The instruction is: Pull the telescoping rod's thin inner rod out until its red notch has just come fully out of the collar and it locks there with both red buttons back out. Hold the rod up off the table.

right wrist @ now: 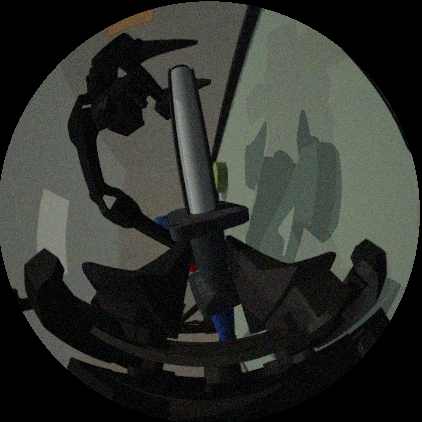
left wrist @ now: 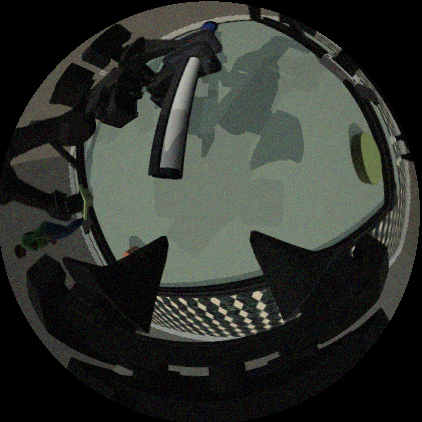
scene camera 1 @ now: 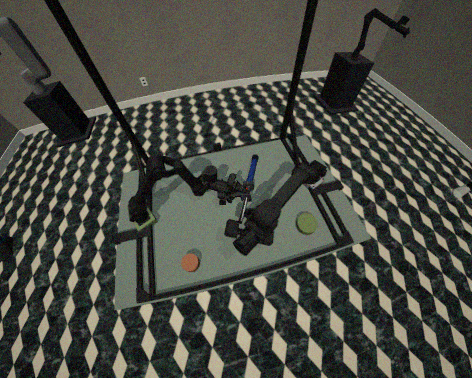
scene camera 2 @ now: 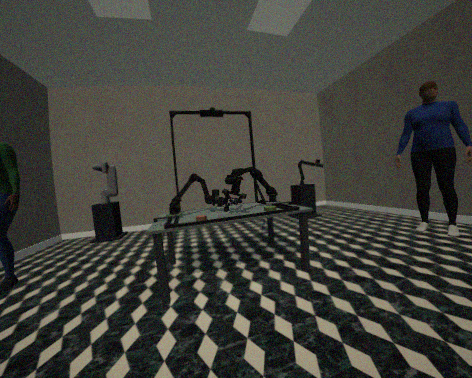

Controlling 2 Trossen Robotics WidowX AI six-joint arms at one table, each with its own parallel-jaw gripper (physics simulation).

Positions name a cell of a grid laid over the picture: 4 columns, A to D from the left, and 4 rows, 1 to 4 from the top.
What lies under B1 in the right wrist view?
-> My left gripper.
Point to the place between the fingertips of my left gripper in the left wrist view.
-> B3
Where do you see a telescoping rod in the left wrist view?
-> B1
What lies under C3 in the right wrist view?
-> A telescoping rod.
